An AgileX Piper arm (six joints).
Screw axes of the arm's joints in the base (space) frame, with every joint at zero. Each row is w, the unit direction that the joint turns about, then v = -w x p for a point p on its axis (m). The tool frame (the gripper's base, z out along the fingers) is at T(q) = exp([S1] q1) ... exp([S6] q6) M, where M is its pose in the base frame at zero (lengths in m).
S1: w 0 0 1 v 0.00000 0.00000 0.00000
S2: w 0 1 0 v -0.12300 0.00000 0.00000
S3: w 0 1 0 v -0.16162 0.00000 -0.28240
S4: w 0.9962 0 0.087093 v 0.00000 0.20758 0.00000
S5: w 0 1 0 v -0.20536 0.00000 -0.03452
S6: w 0.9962 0 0.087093 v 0.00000 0.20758 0.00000
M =
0.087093 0 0.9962 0.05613
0 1 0 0.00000
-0.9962 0 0.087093 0.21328
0 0 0 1
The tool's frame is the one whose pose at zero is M.
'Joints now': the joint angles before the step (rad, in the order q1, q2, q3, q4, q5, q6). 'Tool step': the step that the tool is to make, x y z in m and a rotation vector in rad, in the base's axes. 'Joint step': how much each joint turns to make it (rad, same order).
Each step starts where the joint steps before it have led.
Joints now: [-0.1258, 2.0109, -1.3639, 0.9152, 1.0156, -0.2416]
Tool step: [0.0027, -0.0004, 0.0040, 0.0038, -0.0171, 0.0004]
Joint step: [-0.0012, 0.0000, -0.0149, 0.0066, 0.0026, -0.0046]
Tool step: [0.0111, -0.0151, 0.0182, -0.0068, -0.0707, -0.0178]
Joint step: [-0.0344, 0.0001, -0.0728, 0.0000, 0.0140, -0.0098]
